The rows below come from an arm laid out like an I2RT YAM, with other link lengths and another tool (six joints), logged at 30 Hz.
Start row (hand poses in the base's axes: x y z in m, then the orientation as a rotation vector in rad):
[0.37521 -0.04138 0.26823 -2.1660 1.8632 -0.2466]
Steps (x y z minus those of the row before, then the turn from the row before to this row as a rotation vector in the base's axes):
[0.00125 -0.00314 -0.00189 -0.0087 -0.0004 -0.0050]
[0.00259 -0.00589 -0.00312 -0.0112 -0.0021 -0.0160]
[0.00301 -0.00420 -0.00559 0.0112 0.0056 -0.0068]
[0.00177 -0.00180 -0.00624 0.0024 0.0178 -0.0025]
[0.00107 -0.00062 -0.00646 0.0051 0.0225 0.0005]
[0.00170 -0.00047 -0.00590 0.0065 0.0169 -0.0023]
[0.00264 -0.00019 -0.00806 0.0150 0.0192 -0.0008]
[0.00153 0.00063 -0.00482 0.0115 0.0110 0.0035]
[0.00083 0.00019 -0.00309 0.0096 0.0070 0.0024]
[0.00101 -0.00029 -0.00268 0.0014 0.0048 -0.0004]
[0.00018 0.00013 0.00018 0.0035 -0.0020 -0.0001]
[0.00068 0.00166 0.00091 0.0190 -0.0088 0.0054]
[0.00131 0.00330 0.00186 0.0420 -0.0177 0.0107]
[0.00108 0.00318 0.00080 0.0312 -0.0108 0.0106]
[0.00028 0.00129 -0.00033 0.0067 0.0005 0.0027]
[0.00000 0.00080 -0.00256 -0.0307 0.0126 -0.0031]
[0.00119 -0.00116 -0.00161 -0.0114 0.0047 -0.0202]
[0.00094 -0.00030 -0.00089 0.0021 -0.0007 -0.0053]
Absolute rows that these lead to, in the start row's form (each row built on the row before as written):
[0.37646 -0.04452 0.26634 -2.1671 1.8710 -0.2566]
[0.37905 -0.05041 0.26322 -2.1591 1.8909 -0.2731]
[0.38206 -0.05461 0.25763 -2.1488 1.8986 -0.2574]
[0.38383 -0.05641 0.25139 -2.1543 1.9104 -0.2371]
[0.38490 -0.05703 0.24493 -2.1631 1.9205 -0.2085]
[0.38660 -0.05750 0.23903 -2.1654 1.9301 -0.1847]
[0.38924 -0.05769 0.23097 -2.1647 1.9364 -0.1496]
[0.39077 -0.05706 0.22615 -2.1660 1.9345 -0.1259]
[0.39160 -0.05687 0.22306 -2.1655 1.9322 -0.1085]
[0.39261 -0.05716 0.22038 -2.1665 1.9347 -0.1021]
[0.39279 -0.05703 0.22056 -2.1633 1.9325 -0.1008]
[0.39347 -0.05537 0.22147 -2.1523 1.9150 -0.0905]
[0.39478 -0.05207 0.22333 -2.1273 1.8786 -0.0665]
[0.39586 -0.04889 0.22413 -2.1119 1.8501 -0.0460]
[0.39614 -0.04760 0.22380 -2.1101 1.8451 -0.0386]
[0.39614 -0.04680 0.22124 -2.1328 1.8665 -0.0548]
[0.39733 -0.04796 0.21963 -2.1235 1.8949 -0.0651]
[0.39827 -0.04826 0.21874 -2.1169 1.8994 -0.0649]

